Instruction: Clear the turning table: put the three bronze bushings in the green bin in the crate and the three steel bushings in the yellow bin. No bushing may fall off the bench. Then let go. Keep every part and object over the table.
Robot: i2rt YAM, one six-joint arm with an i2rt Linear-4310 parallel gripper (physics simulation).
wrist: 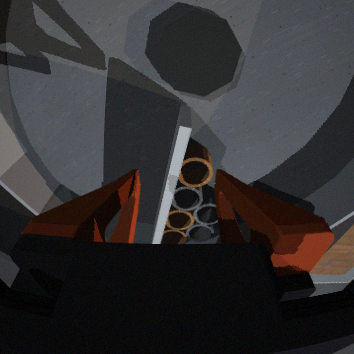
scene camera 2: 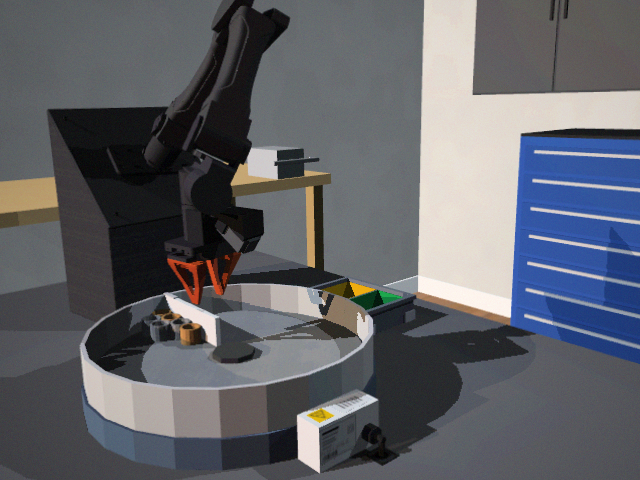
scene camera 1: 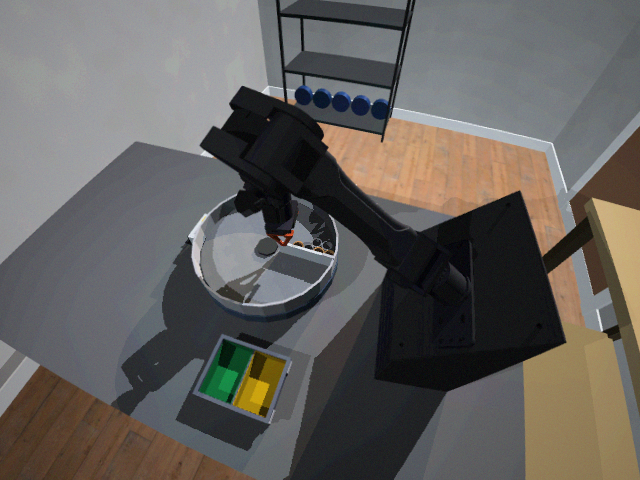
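Pixels of known places: gripper, fingertip midpoint: [wrist: 176,177] [scene camera 2: 208,299] [scene camera 1: 285,238]; arm's base, origin of the base link: [scene camera 2: 156,161] [scene camera 1: 454,291].
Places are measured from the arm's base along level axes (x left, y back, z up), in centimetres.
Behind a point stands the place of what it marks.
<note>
The turning table [scene camera 1: 197,263] @[y -61.7, x -0.7, z -22.7 cm] [scene camera 2: 242,410] @[y -63.8, x -24.6, z -23.4 cm] holds three bronze and three steel bushings, clustered beside its white divider [scene camera 1: 310,251] @[y -32.0, x -13.2, z -20.5 cm] [scene camera 2: 196,316] @[y -36.0, x -13.8, z -21.6 cm] [wrist: 172,185] @[y -36.7, x -13.6, z -20.4 cm]. One bronze bushing [scene camera 2: 190,335] @[y -38.1, x -16.3, z -23.6 cm] [wrist: 209,172] @[y -37.0, x -16.8, z -22.7 cm] stands nearest the hub; two other bronze bushings show farther out. A steel bushing [scene camera 2: 159,331] @[y -33.2, x -19.0, z -23.5 cm] and two more steel ones stand among them. My gripper [scene camera 1: 282,242] @[y -39.3, x -13.5, z -18.0 cm] [scene camera 2: 208,297] @[y -39.3, x -13.5, z -18.0 cm] [wrist: 176,177] @[y -39.3, x -13.5, z -18.0 cm] is partly open and empty, above the divider and the cluster, its fingers apart on either side in the wrist view. The green bin [scene camera 1: 225,379] @[y -42.0, x 23.5, z -30.0 cm] [scene camera 2: 390,298] @[y -40.6, x 28.0, z -27.4 cm] and yellow bin [scene camera 1: 258,392] @[y -33.0, x 23.5, z -30.0 cm] [scene camera 2: 361,290] @[y -32.6, x 27.9, z -27.5 cm] are empty in scene camera 1.
The crate [scene camera 1: 232,408] @[y -36.2, x 28.7, z -25.5 cm] stands on the bench beside the turning table. A dark round hub [scene camera 1: 266,247] @[y -45.9, x -13.0, z -24.5 cm] [scene camera 2: 233,353] @[y -47.0, x -14.4, z -24.5 cm] [wrist: 195,50] @[y -46.2, x -13.4, z -24.4 cm] is at the turning table's centre. A raised wall surrounds it. A white box [scene camera 2: 336,434] @[y -71.3, x -16.5, z -26.6 cm] stands close outside that wall. The arm's dark pedestal [scene camera 1: 496,289] @[y 4.8, x 0.9, z 5.4 cm] stands at the right.
</note>
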